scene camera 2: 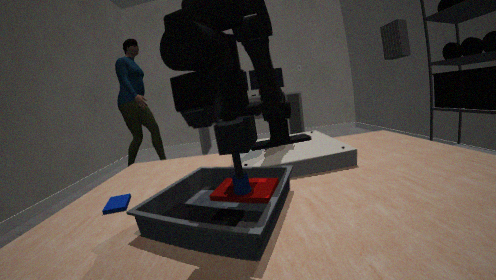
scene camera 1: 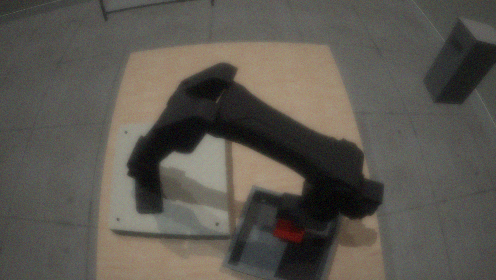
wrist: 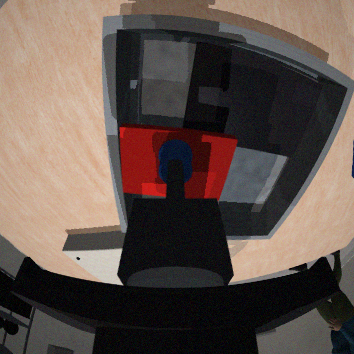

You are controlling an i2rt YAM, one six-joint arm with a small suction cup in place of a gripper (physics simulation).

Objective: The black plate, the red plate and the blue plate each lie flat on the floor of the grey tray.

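Pixels of known places: hand, its tool point: (scene camera 2: 243, 196) (wrist: 174, 148); arm's base, origin of its link: (scene camera 2: 280, 142) (scene camera 1: 147, 177).
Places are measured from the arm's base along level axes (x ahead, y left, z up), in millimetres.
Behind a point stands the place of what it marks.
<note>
My suction cup (scene camera 2: 242, 185) (wrist: 175, 155) is blue and sits on top of the red plate (scene camera 1: 289, 231) @(y -185, x 333, z 9 mm) (scene camera 2: 262, 189) @(y -133, x 369, z 9 mm) (wrist: 137, 157) @(y -132, x 368, z 9 mm), near its middle. The red plate hangs nearly level inside the grey tray (scene camera 1: 238, 228) @(y -157, x 217, z 5 mm) (scene camera 2: 200, 236) @(y -233, x 439, z -17 mm) (wrist: 110, 75) @(y -144, x 441, z 5 mm), raised above its floor and close to one side wall. The black plate (scene camera 2: 228, 216) @(y -194, x 368, z -31 mm) lies low on the tray floor, in shadow; its outline is hard to make out. The blue plate (scene camera 2: 117, 203) @(y -457, x 249, z -35 mm) (wrist: 353, 162) @(y -438, x 224, z -41 mm) lies on the table outside the tray. In scene camera 1 the arm hides the cup.
The arm's pale base board (scene camera 1: 200, 220) @(y -125, x 131, z -5 mm) (scene camera 2: 327, 150) @(y 80, x 181, z -1 mm) (wrist: 95, 260) @(y 85, x 174, z -1 mm) stands on the table near the tray. The tray's raised walls surround the red plate. A person (scene camera 2: 131, 82) stands beyond the table, and a shelf rack (scene camera 2: 431, 90) stands at the right.
</note>
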